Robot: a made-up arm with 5 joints. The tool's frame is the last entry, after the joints. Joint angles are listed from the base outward.
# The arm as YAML. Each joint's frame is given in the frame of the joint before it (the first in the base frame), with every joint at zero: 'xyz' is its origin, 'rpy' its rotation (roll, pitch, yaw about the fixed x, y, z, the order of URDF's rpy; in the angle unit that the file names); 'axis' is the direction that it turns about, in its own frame. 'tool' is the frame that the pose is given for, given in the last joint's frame.
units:
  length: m
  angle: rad
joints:
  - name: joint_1
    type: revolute
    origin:
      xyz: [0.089, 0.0, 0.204]
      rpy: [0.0, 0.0, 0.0]
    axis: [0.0, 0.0, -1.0]
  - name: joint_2
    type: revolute
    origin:
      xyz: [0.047, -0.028, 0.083]
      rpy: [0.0, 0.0, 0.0]
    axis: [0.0, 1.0, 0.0]
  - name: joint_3
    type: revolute
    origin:
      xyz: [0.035, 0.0, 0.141]
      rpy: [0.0, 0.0, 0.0]
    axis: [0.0, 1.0, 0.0]
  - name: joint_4
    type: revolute
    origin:
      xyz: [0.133, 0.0, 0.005]
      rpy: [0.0, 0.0, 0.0]
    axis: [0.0, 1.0, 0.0]
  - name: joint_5
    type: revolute
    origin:
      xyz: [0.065, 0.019, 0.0]
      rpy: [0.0, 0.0, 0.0]
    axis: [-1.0, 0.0, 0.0]
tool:
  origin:
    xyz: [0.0, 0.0, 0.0]
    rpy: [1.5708, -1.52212, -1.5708]
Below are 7 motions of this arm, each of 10 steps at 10 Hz.
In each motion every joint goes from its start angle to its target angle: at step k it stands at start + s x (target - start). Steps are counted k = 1, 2, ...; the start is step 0. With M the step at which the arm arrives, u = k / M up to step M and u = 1 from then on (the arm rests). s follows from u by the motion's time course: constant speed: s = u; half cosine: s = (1 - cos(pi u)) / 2; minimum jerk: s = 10 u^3 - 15 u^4 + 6 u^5.
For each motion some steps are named. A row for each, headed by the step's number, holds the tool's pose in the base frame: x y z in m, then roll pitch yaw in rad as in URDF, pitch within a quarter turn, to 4 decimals.
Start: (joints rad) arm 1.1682 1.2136 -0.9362 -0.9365 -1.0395
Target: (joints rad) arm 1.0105 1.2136 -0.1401 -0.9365 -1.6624
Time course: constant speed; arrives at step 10
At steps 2, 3, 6, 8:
2: 0.2369 -0.3404 0.2830 2.0987 -0.3126 -2.8849
3: 0.2413 -0.3360 0.2687 2.0078 -0.2693 -2.8154
6: 0.2507 -0.3168 0.2277 1.7533 -0.1071 -2.6641
8: 0.2535 -0.2994 0.2027 1.5930 0.0157 -2.6125

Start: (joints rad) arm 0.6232 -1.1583 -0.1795 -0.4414 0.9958
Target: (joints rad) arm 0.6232 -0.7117 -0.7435 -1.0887 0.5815
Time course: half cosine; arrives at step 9
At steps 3, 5, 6, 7, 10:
3: 0.0343 0.0282 0.5790 2.8360 0.2616 1.6343
5: 0.0316 0.0301 0.5859 2.6784 0.4844 1.6980
6: 0.0316 0.0301 0.5870 2.6084 0.6025 1.7127
7: 0.0323 0.0296 0.5868 2.5518 0.7025 1.7154
10: 0.0334 0.0288 0.5859 2.5005 0.7924 1.7096

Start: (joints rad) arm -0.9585 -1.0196 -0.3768 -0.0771 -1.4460
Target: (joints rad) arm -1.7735 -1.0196 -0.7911 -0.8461 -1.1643
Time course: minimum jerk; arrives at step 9
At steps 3, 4, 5, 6, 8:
3: 0.0724 -0.0562 0.5878 -2.9919 0.0203 -0.5750
4: 0.0742 -0.0812 0.5843 -2.7755 0.0680 -0.4643
5: 0.0850 -0.1077 0.5759 -2.5393 0.1413 -0.3227
6: 0.1021 -0.1279 0.5648 -2.3265 0.2205 -0.1716
8: 0.1262 -0.1432 0.5499 -2.0967 0.3099 0.0181

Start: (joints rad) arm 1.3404 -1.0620 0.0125 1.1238 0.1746
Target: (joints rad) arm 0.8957 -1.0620 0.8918 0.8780 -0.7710
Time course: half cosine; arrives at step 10
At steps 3, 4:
3: 0.1079 -0.0851 0.4778 0.3203 -1.3548 -1.5761
4: 0.1172 -0.0937 0.4614 0.5838 -1.2171 -1.8003

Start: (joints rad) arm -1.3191 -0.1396 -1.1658 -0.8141 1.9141
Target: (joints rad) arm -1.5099 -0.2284 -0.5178 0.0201 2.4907
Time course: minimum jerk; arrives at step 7
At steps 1, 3, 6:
1: 0.1128 0.0573 0.6173 2.6457 -0.1502 2.6244
3: 0.1179 0.1074 0.6177 3.1100 -0.0175 2.4536
6: 0.1104 0.1887 0.5721 -2.5374 0.5812 2.4043

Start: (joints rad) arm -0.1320 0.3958 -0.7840 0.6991 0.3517
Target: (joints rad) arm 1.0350 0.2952 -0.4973 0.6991 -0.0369
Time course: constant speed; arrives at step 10
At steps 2, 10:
2: 0.4020 -0.0409 0.4336 -0.5518 -1.1586 0.4902
10: 0.2385 -0.2694 0.4123 0.1563 -1.0671 -1.2130

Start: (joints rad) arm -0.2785 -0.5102 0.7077 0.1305 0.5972
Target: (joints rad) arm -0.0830 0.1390 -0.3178 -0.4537 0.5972
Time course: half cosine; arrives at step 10
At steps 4, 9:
4: 0.3244 0.0412 0.4284 -1.5782 -1.0223 1.7880
9: 0.3713 0.0158 0.4872 -2.4996 -0.7752 2.4110

